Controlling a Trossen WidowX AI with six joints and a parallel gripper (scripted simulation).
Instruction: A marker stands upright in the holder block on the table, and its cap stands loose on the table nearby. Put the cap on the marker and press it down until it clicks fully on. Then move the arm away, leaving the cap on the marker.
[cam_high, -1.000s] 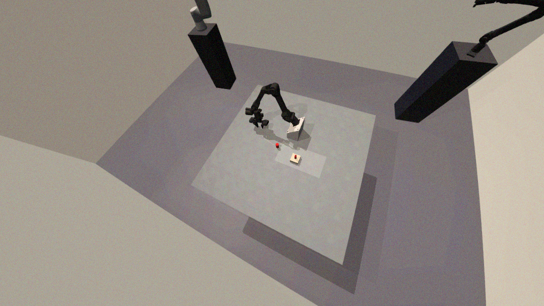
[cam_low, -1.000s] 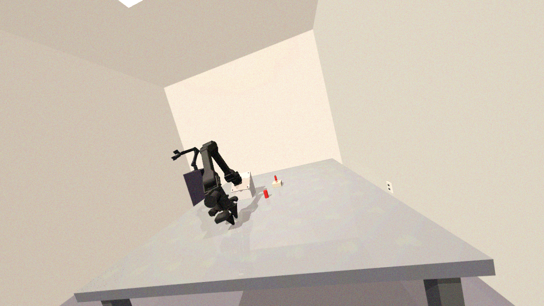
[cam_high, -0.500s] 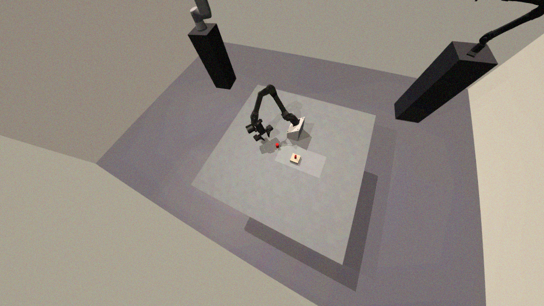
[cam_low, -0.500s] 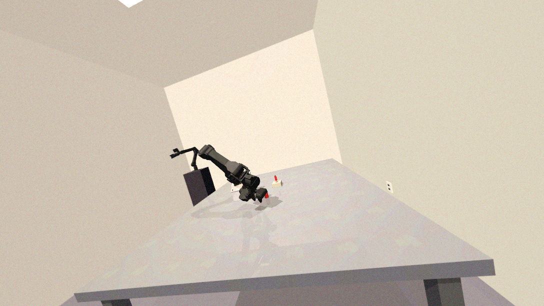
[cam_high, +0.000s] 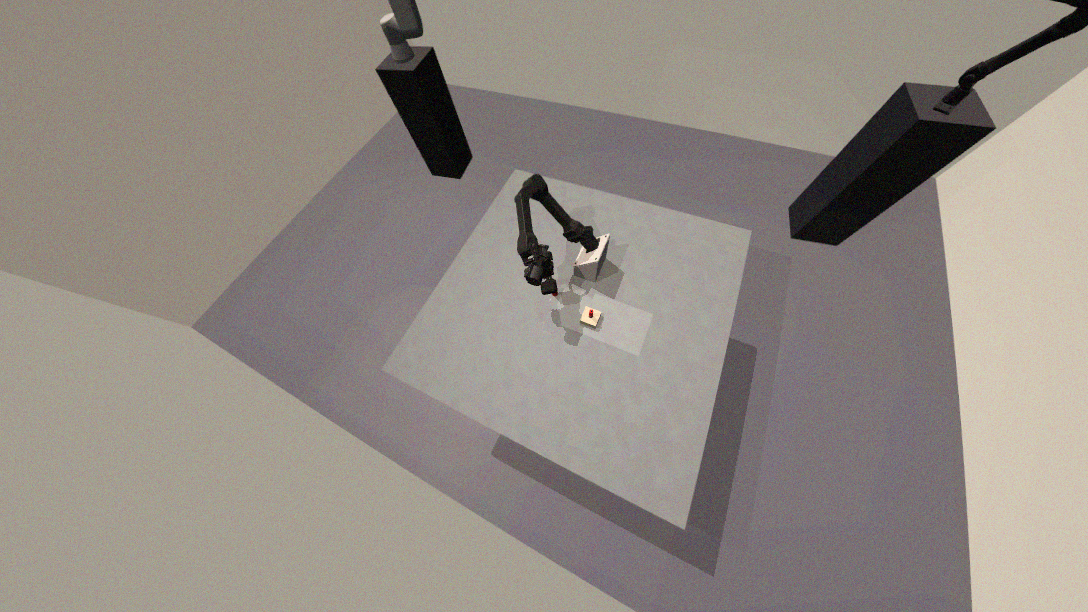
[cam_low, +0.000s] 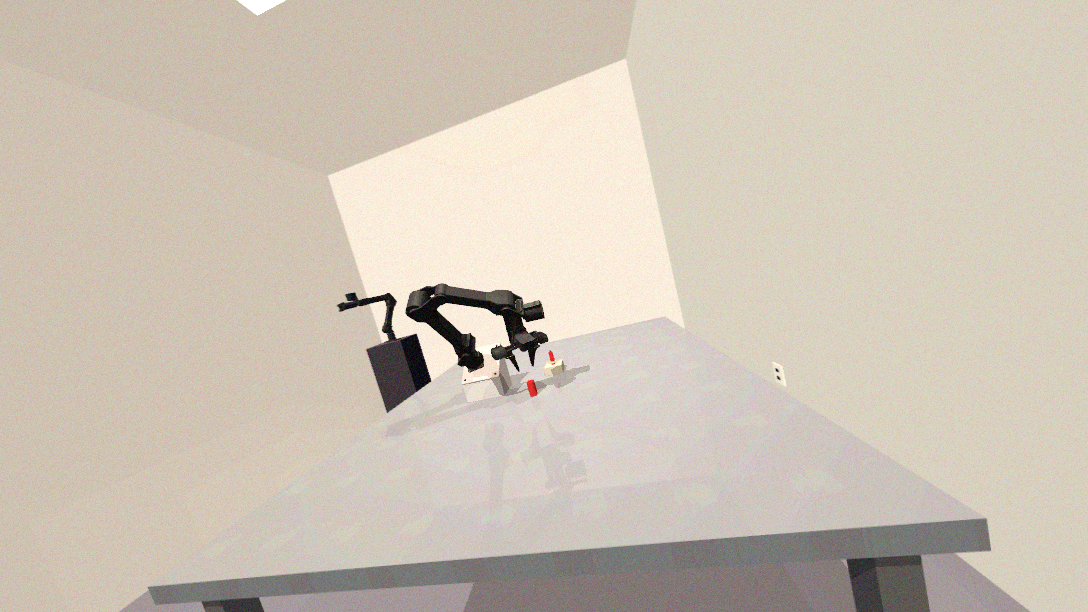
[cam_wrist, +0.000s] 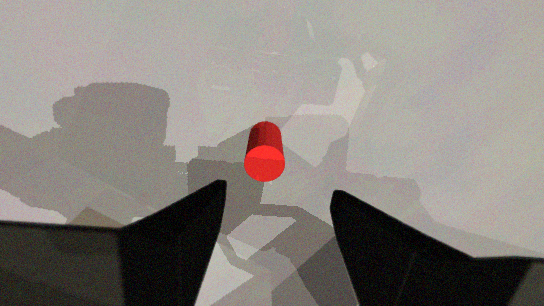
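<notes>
Now: the red cap 1 cm to the left of my gripper tip and 8 cm below it. The rest, counted from my gripper tip: holder block (8 cm ahead, 20 cm to the left, 8 cm below).
</notes>
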